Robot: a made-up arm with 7 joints. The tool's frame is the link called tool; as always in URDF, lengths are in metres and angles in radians. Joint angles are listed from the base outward. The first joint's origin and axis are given. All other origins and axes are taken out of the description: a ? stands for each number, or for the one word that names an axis. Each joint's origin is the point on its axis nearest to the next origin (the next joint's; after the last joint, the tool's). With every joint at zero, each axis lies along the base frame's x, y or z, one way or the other. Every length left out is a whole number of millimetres.
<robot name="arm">
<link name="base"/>
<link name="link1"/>
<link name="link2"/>
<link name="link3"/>
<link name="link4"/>
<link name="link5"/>
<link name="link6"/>
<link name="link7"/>
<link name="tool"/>
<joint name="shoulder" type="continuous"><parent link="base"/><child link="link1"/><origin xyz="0.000 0.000 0.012" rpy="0.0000 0.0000 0.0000"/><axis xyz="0 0 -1"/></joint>
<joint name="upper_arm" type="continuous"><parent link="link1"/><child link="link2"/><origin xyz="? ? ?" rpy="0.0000 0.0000 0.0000"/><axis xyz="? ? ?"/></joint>
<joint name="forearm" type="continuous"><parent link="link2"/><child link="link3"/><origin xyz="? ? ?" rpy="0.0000 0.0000 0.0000"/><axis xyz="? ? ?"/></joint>
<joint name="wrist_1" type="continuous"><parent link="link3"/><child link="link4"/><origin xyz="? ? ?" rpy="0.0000 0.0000 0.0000"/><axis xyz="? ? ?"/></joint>
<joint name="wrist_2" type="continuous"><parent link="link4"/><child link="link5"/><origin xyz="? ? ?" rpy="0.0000 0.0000 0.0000"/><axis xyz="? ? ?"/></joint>
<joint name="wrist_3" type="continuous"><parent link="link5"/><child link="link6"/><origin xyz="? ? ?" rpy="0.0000 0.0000 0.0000"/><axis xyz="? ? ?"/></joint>
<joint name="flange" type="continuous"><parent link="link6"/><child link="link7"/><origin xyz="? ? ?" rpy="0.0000 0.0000 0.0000"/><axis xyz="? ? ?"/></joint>
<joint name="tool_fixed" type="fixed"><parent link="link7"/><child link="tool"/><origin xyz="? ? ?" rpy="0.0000 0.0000 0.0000"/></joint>
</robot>
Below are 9 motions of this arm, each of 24 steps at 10 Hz.
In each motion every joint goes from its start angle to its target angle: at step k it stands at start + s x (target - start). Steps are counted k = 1, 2, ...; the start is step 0. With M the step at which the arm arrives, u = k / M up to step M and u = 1 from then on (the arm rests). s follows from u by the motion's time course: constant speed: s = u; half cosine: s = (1 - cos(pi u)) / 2; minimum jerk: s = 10 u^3 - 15 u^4 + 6 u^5.
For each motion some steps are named. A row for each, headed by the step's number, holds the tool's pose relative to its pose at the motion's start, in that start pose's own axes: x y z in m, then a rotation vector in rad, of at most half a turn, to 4 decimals.
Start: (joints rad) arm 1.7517 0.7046 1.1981 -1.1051 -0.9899 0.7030 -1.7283
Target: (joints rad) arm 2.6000 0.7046 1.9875 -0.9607 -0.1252 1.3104 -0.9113
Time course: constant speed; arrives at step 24
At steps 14, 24:
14: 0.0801 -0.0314 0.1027 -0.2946 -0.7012 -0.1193
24: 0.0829 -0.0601 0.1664 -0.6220 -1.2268 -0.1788

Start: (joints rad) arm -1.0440 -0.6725 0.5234 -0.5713 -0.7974 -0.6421 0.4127
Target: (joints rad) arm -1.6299 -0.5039 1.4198 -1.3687 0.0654 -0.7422 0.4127
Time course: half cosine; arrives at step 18
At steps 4, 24:
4: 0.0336 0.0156 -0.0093 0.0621 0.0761 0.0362
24: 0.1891 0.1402 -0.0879 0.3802 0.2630 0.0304

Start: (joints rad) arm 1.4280 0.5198 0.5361 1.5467 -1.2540 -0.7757 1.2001
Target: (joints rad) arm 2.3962 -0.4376 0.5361 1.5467 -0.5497 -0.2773 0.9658
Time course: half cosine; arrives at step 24
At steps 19, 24:
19: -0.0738 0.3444 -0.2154 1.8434 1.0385 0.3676
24: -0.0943 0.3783 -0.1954 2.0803 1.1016 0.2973

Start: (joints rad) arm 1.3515 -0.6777 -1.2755 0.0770 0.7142 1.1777 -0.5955
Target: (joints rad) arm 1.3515 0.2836 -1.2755 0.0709 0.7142 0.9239 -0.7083
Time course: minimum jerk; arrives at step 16
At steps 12, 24:
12: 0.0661 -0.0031 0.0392 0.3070 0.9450 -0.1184
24: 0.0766 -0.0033 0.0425 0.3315 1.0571 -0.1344

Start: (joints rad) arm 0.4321 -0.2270 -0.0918 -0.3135 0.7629 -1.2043 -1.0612
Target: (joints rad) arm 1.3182 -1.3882 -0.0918 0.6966 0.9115 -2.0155 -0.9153
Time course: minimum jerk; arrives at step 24
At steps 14, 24:
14: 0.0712 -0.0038 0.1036 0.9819 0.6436 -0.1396
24: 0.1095 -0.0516 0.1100 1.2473 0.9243 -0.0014

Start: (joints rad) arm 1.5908 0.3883 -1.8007 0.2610 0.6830 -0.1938 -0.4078
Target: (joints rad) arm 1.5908 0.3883 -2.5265 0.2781 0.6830 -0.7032 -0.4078
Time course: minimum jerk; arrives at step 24
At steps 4, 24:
4: -0.0005 0.0057 -0.0001 -0.0102 0.0120 -0.0313
24: 0.0388 0.1628 -0.0512 -0.3628 0.1818 -0.8989

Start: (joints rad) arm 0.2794 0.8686 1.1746 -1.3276 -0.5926 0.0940 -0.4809
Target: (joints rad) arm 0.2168 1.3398 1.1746 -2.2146 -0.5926 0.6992 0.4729
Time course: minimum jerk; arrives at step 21
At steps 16, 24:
16: 0.0133 -0.0224 0.0512 0.2880 -1.5502 1.0451
24: 0.0024 -0.0274 0.0559 0.3725 -1.6954 1.1452

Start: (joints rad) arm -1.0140 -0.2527 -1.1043 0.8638 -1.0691 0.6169 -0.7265
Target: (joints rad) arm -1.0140 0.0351 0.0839 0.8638 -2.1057 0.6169 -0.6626
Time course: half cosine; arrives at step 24
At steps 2, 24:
2: -0.0020 -0.0022 -0.0019 0.0107 0.0033 0.0014
24: -0.1068 -0.1374 -0.0130 0.4556 0.4123 -0.0400

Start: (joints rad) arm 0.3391 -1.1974 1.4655 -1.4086 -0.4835 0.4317 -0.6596
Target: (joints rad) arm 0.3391 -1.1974 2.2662 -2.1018 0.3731 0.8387 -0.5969
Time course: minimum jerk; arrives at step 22
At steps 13, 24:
13: 0.0170 -0.0881 0.0735 -0.3311 -0.4451 0.1171
24: -0.0255 -0.0966 0.1345 -0.6294 -0.5171 0.0573

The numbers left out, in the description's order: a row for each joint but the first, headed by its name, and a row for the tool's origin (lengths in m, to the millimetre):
upper_arm: xyz -0.164 0.096 0.000, axis -1 0 0
forearm: xyz 0.000 -0.075 0.075, axis 1 0 0
wrist_1: xyz 0.000 0.171 0.067, axis 0 1 0
wrist_2: xyz 0.048 0.000 0.261, axis 0 0 1
wrist_3: xyz 0.109 -0.097 0.000, axis 0 0 1
flange: xyz -0.117 -0.141 0.000, axis 0 -1 0
tool: xyz 0.055 0.000 -0.104

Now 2 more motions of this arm.
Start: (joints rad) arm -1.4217 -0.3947 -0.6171 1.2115 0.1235 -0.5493 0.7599
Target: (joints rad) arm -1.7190 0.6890 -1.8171 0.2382 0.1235 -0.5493 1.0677
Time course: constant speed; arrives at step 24
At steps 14, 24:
14: -0.1617 0.1896 0.1315 -1.1536 -1.1020 -0.2442
24: -0.1989 0.3407 -0.0840 -2.1175 -1.7208 0.1253

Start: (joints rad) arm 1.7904 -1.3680 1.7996 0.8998 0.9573 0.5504 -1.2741
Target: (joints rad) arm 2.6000 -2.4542 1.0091 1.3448 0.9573 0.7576 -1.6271
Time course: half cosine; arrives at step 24
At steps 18, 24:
18: 0.1110 -0.0341 0.0428 -0.6385 0.7743 0.5920
24: 0.1382 -0.0378 0.0413 -0.7419 0.9145 0.6972

